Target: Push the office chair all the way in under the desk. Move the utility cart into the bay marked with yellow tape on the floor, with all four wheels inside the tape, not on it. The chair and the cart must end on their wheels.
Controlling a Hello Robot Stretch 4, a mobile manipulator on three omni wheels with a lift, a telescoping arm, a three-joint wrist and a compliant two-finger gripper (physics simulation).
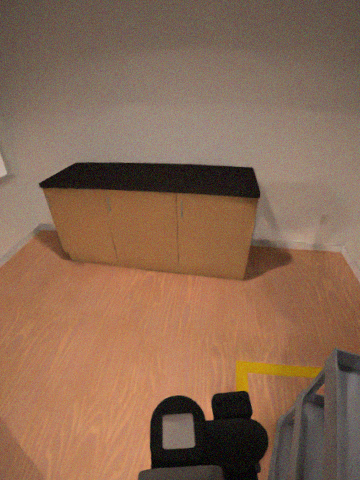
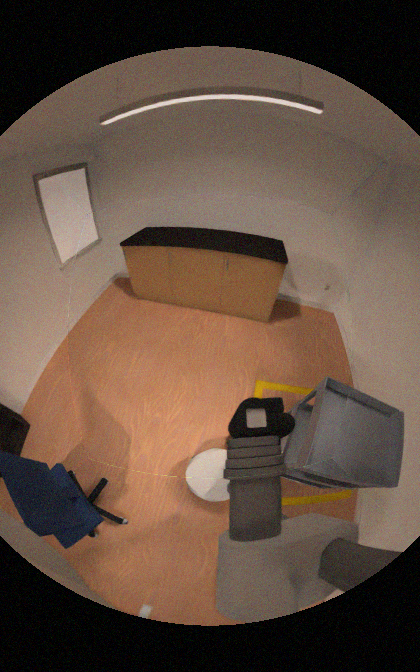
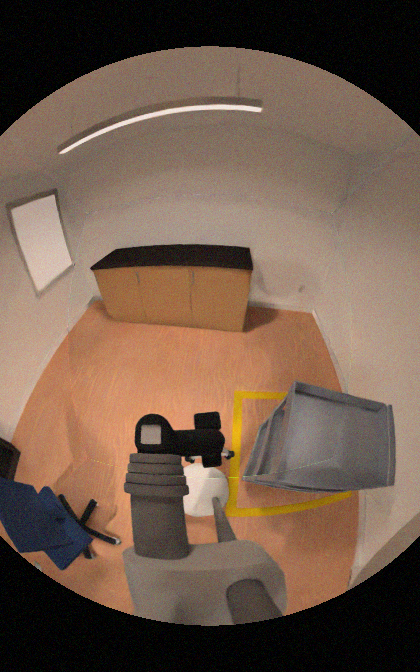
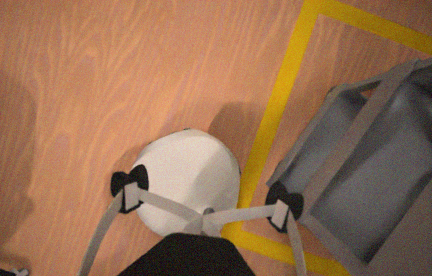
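Where they show: gripper, fingertip midpoint: [image 4: 207, 188]; robot's base, link origin: [image 4: 189, 178].
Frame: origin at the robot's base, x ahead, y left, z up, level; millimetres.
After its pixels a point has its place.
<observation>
The grey utility cart [image 1: 345, 425] @(x 238, y -468, z 767 mm) [image 2: 355, 440] [image 3: 340, 440] [image 4: 350, 150] @(x 216, y -396, z 508 mm) is close on the right, set askew over the yellow tape bay [image 1: 242, 377] @(x 745, y -417, z -26 mm) [image 2: 320, 499] [image 3: 235, 435] [image 4: 281, 100] @(x 381, y -349, z -27 mm). Its shelves show on its left side; its wheels are hidden, so I cannot tell where they stand. The blue office chair [image 2: 75, 510] [image 3: 65, 530] stands on its black star base at lower left. Part of a dark brown object [image 2: 11, 432], possibly the desk, is beside it. My gripper [image 4: 207, 188] @(x 169, y -88, z 842 mm) [image 3: 209, 456] is open and empty, left of the cart, one fingertip close to its shelf edge.
A round white base [image 4: 185, 165] @(x 83, y 5, z 187 mm) [image 2: 207, 475] [image 3: 205, 490] is below my gripper. A wooden cabinet with a black top [image 1: 160, 177] @(x 1937, y 70, z 883 mm) [image 2: 205, 240] [image 3: 175, 256] stands against the far wall. The right wall [image 2: 390, 360] [image 3: 385, 350] is close beyond the cart.
</observation>
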